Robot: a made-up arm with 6 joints.
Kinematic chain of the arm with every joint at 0, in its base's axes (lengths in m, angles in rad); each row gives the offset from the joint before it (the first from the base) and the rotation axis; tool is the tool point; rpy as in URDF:
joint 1: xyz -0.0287 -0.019 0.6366 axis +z
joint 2: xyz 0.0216 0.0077 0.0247 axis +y
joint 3: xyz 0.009 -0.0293 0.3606 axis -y
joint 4: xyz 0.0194 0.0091 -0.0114 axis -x
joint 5: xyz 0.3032 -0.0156 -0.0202 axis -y
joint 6: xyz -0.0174 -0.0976 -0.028 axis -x
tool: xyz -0.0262 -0.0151 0.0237 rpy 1.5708 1.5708 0
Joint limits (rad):
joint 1: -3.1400..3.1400
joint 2: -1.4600..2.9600
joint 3: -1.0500..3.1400
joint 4: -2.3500..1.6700
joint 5: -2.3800..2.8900
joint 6: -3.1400..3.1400
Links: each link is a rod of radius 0.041 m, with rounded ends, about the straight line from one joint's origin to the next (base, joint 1, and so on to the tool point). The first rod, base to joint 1, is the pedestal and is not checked.
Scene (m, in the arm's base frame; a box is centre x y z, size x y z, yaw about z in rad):
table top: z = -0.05
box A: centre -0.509 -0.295 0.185 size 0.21 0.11 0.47 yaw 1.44
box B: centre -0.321 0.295 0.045 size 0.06 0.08 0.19 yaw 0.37
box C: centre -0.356 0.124 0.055 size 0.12 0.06 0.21 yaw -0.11
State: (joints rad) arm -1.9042 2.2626 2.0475 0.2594 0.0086 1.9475
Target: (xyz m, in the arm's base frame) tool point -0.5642 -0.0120 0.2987
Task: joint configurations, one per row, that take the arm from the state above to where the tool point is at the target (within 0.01 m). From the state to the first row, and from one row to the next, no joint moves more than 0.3 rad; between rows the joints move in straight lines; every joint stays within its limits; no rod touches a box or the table.
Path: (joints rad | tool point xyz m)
1: -2.0410 2.0938 2.0849 0.0289 -0.1081 1.8908 | -0.3920 -0.5142 0.4255
2: -2.1778 1.9250 2.1223 -0.2017 -0.2248 1.8341 | -0.4678 -0.4913 0.5253
3: -2.3146 1.7562 2.1597 -0.4322 -0.3415 1.7774 | -0.5322 -0.4452 0.6313
4: -2.5741 1.7234 1.8900 -0.3341 -0.3965 2.0386 | -0.6274 -0.3006 0.5792
5: -2.8336 1.6905 1.6204 -0.2361 -0.4515 2.2998 | -0.6681 -0.1295 0.5296
6: -3.0931 1.6577 1.3507 -0.1381 -0.5065 2.5610 | -0.6484 0.0457 0.4868
7: -3.0466 1.9018 1.6122 0.0159 -0.3461 2.3546 | -0.6403 0.0220 0.4130
8: -3.0001 2.1459 1.8738 0.1698 -0.1856 2.1481 | -0.6115 0.0022 0.3488
9: -2.9537 2.3900 2.1353 0.3238 -0.0252 1.9417 | -0.5642 -0.0120 0.2987

